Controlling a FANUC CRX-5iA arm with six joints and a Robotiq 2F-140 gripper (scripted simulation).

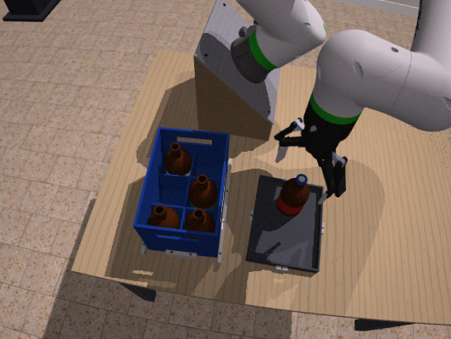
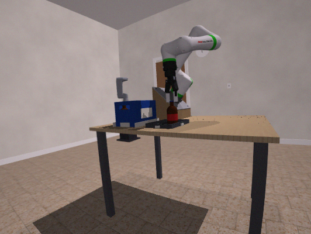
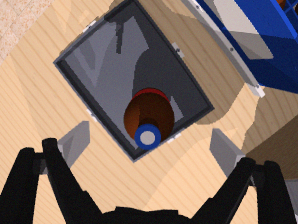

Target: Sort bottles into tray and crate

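Now: hand 80 mm above the capped bottle. Also, from my hand: dark grey tray (150 mm below, 60 mm ahead); blue crate (280 mm to the right, 80 mm below, 50 mm ahead).
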